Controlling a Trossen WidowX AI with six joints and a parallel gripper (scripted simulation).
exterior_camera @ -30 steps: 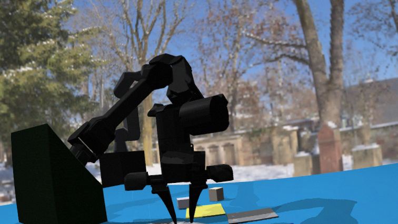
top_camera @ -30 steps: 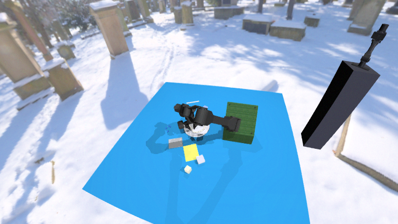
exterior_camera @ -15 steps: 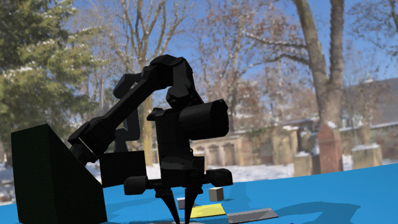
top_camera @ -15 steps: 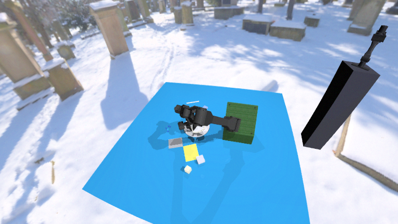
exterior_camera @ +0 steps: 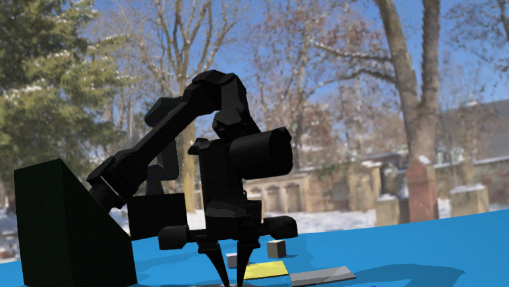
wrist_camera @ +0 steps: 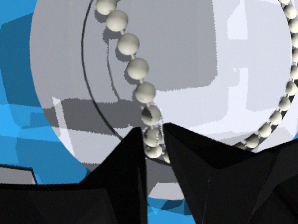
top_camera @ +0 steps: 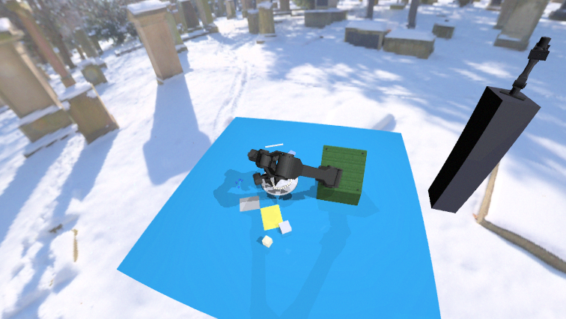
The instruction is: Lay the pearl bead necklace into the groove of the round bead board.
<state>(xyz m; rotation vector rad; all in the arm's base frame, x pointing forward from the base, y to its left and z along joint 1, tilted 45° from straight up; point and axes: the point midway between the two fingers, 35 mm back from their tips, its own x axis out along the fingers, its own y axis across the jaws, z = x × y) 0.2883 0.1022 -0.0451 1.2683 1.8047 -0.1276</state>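
Now: the round white bead board 5 cm to the right of my gripper tip, 1 cm below it and 1 cm behind it. Also, from my gripper tip: yellow tile: 17 cm to the left, 6 cm behind, 1 cm below; then red object: 16 cm to the right, 10 cm ahead, 1 cm below; then grey tile: 13 cm to the left, 8 cm ahead, 1 cm below.
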